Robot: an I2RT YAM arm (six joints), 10 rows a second.
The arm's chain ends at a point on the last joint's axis. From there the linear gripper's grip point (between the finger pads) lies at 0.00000 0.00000 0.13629 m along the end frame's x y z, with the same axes.
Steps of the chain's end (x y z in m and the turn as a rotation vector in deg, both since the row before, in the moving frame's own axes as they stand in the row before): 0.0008, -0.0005, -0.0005, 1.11, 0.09, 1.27; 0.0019, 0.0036, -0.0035, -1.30, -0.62, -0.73; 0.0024, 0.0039, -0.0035, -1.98, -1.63, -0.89; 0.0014, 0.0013, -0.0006, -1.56, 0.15, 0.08; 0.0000, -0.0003, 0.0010, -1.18, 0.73, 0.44; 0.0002, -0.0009, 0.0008, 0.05, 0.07, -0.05; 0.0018, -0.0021, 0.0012, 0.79, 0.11, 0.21; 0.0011, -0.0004, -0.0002, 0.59, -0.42, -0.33; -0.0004, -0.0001, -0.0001, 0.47, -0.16, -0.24; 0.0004, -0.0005, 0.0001, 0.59, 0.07, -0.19; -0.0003, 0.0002, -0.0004, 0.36, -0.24, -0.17
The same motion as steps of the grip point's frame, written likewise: 0.0010, -0.0031, -0.0005, 1.11, 0.09, 1.27; 0.0004, 0.0067, -0.0035, -1.30, -0.62, -0.73; -0.0014, 0.0086, -0.0036, -1.98, -1.63, -0.89; 0.0018, 0.0050, -0.0007, -1.56, 0.15, 0.08; 0.0017, 0.0025, 0.0010, -1.18, 0.73, 0.44; 0.0004, -0.0010, 0.0008, 0.05, 0.07, -0.05; 0.0021, -0.0040, 0.0012, 0.79, 0.11, 0.21; 0.0001, -0.0018, -0.0002, 0.59, -0.42, -0.33; -0.0008, -0.0012, -0.0001, 0.47, -0.16, -0.24; 0.0006, -0.0019, 0.0001, 0.59, 0.07, -0.19; -0.0009, -0.0007, -0.0004, 0.36, -0.24, -0.17
